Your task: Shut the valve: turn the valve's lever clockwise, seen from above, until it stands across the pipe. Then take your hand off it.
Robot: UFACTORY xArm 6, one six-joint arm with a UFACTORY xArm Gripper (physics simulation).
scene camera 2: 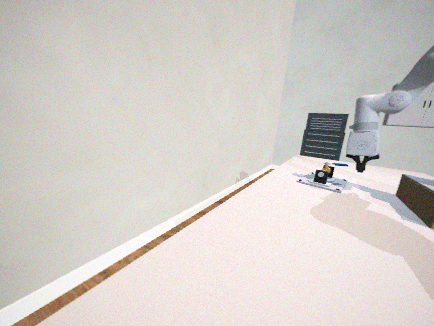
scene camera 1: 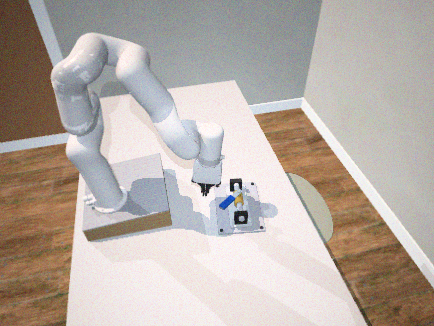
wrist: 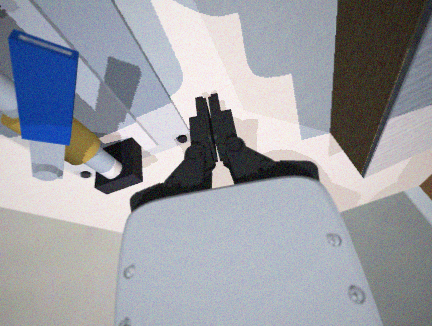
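Note:
The valve's yellow body [scene camera 1: 239, 200] [scene camera 2: 327, 169] [wrist: 82, 142] sits on a pipe between two black blocks. Its blue lever [scene camera 1: 227, 201] [scene camera 2: 340, 164] [wrist: 45, 90] stands slanted to the pipe in scene camera 1, neither along it nor squarely across, with its free end toward the robot base and somewhat toward the near block. My gripper [scene camera 1: 205, 193] [scene camera 2: 361, 170] [wrist: 210, 109] is shut and empty. It is beside the valve, on the robot-base side, with a gap between its fingertips and the lever.
The valve's grey base plate [scene camera 1: 255, 219] [scene camera 2: 326, 187] [wrist: 126, 42] lies on the white table [scene camera 1: 200, 280] [scene camera 2: 225, 260]. The near black block [scene camera 1: 241, 217] [scene camera 2: 321, 176] holds the pipe's end. The robot's wood-sided base box [scene camera 1: 130, 226] [scene camera 2: 416, 199] [wrist: 357, 75] is beyond the gripper from the valve.

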